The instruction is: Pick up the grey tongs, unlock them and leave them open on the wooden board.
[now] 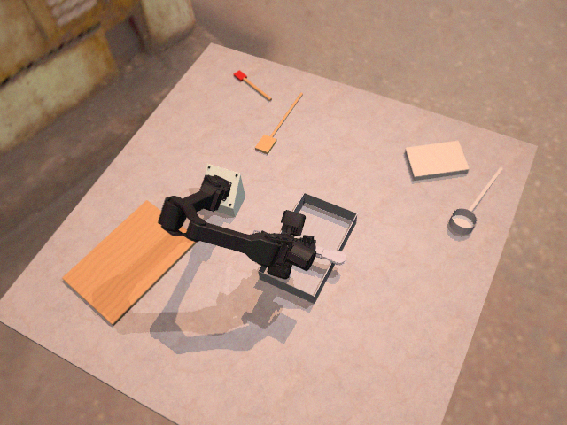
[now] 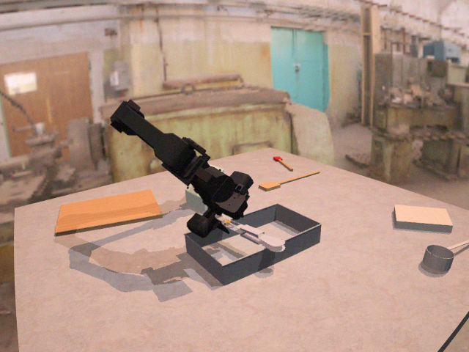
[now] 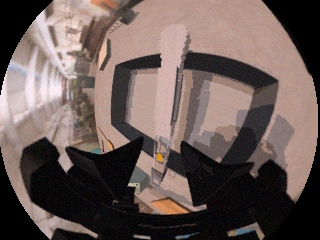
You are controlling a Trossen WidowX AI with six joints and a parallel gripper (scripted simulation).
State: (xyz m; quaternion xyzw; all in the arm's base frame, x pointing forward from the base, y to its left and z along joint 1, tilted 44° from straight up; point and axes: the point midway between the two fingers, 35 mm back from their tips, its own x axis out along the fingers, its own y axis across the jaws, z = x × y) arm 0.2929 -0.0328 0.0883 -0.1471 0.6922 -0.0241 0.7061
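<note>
Now: gripper tip 3 cm short of the roasting tin, 4 cm to the right of it and 4 cm above it. The rest, counted from my gripper tip: red spatula 50 cm behind, 57 cm to the left, 6 cm below; wooden board 44 cm behind, 24 cm to the right, 6 cm below; pale block 26 cm ahead, 52 cm to the left, 6 cm below.
</note>
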